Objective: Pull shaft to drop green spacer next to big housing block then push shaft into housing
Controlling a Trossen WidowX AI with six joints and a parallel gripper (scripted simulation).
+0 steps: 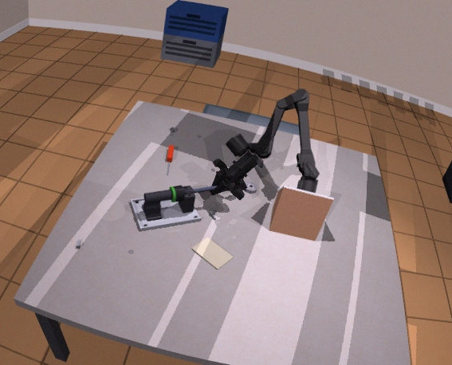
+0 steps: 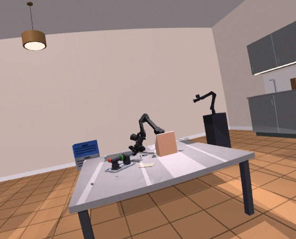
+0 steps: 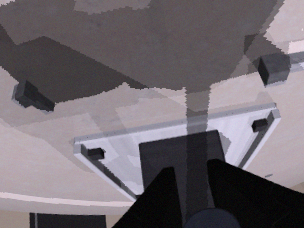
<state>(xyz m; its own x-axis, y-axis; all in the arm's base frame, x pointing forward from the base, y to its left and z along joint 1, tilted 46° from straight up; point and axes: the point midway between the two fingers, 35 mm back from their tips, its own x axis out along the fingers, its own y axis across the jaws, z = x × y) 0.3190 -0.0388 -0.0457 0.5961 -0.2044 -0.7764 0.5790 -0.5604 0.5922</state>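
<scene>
My gripper tip is 5 cm short of the thin shaft, 4 cm to the right of it and 2 cm below it. Round my gripper tip: green spacer 12 cm ahead, 9 cm to the left, 2 cm above; then beige card 24 cm to the left, 7 cm behind, 5 cm below; then toothed disc 15 cm to the right, 13 cm behind, 5 cm below.
</scene>
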